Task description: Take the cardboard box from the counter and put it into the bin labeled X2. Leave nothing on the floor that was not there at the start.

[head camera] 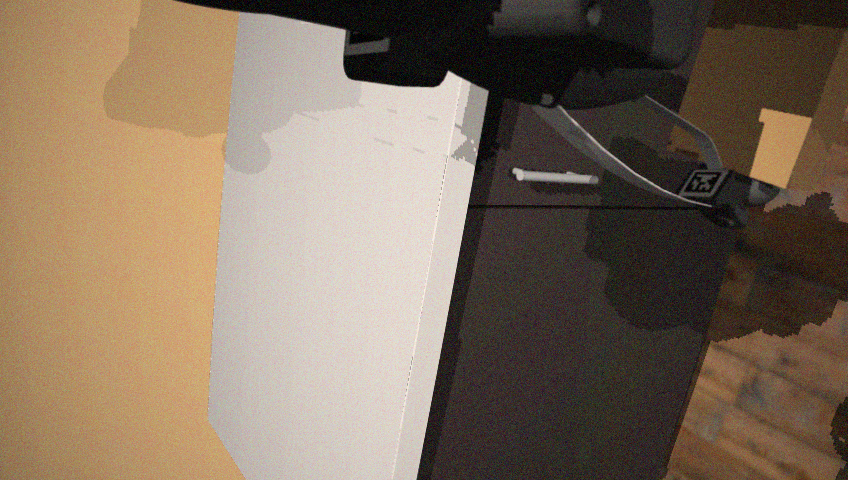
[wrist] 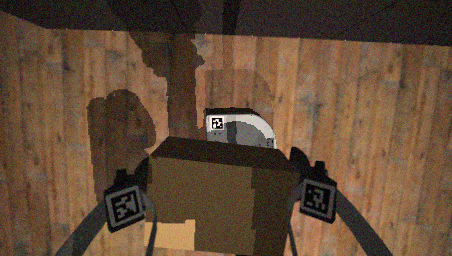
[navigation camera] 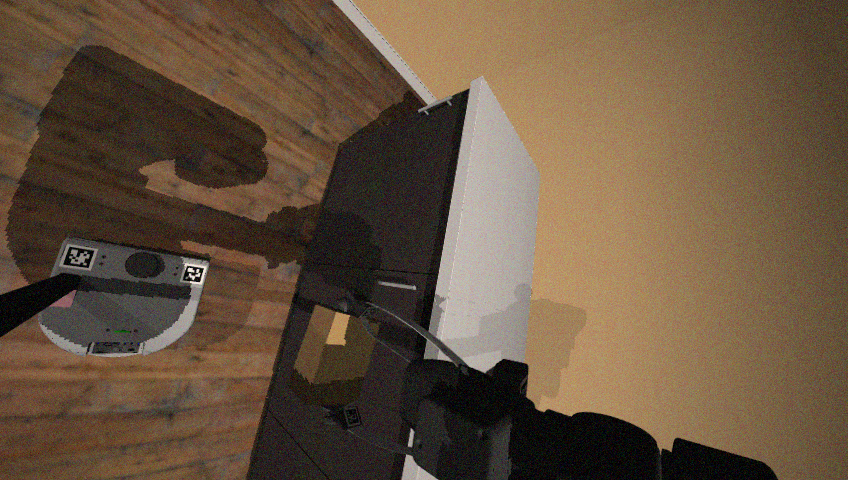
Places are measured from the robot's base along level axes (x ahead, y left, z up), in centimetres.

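Pixels of known places: gripper, between the fingertips: [head camera: 769,83] [navigation camera: 333,349]; robot's base, origin of its link: [navigation camera: 142,263].
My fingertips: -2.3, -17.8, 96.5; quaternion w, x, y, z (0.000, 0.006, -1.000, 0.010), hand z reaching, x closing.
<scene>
Ahead of a thing's pixels: the offset from my fingertips to its middle, as dx, dy, dz. "pt": to the spot under its first point. Level surfaces: height alone.
The cardboard box {+0.1, +1.0, +2.0} [head camera: 780,148] [navigation camera: 324,356] [wrist: 220,200] is tan and mostly in shadow, with a small lit patch. My gripper [navigation camera: 342,360] [wrist: 221,170] is shut on it, one finger on each side. In the head view, the box is at the right edge, partly hidden by the wrist and a finger. The box is off the counter {dz -5.5} [head camera: 333,267] [navigation camera: 496,196], held in the air on the side of its dark front, with floor below it in the wrist view. The bin labeled X2 does not show in these views.
The dark cabinet front {pt +35.5, -34.7, -36.0} [head camera: 565,356] [navigation camera: 386,196] [wrist: 375,20] has a light bar handle {pt +9.2, -30.0, -21.2} [head camera: 556,177] [navigation camera: 397,285]. My base [navigation camera: 127,309] [wrist: 242,131] stands on the wooden floor {dz -96.4} [navigation camera: 196,416] [wrist: 350,100]. A tan wall [head camera: 107,297] [navigation camera: 654,178] rises behind the counter.
</scene>
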